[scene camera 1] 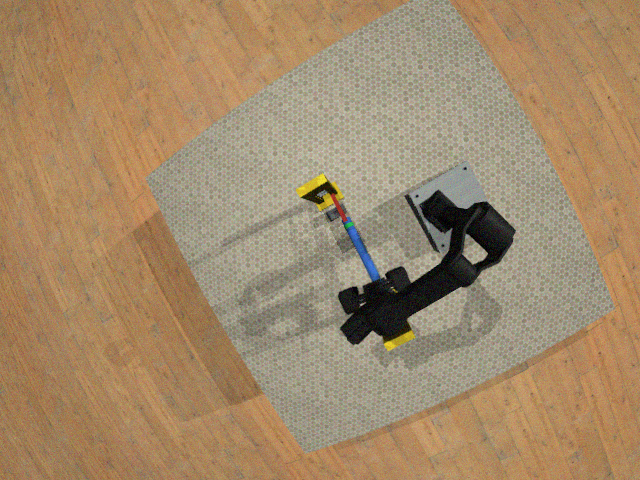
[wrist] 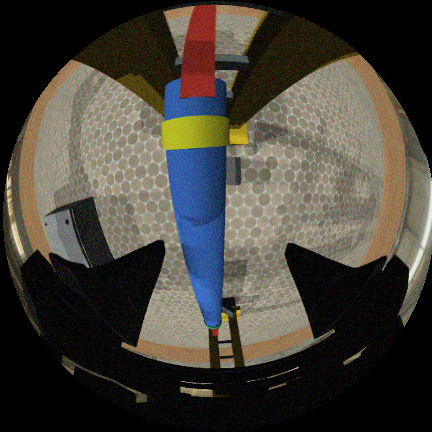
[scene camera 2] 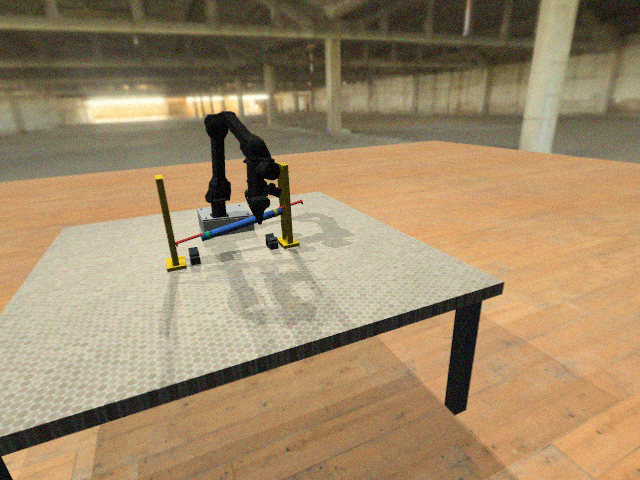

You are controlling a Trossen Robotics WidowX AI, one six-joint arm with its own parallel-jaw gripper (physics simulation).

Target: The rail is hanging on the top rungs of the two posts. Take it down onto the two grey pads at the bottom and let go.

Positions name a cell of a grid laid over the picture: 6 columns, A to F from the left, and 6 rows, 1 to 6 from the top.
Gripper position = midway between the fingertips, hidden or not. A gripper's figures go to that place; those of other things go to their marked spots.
Scene:
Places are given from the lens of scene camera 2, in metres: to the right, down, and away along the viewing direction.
my gripper (scene camera 2: C3): -0.22, -0.07, 1.27
yellow post (scene camera 2: B4): -0.47, 0.07, 1.17
yellow post (scene camera 2: C4): -0.12, 0.01, 1.33

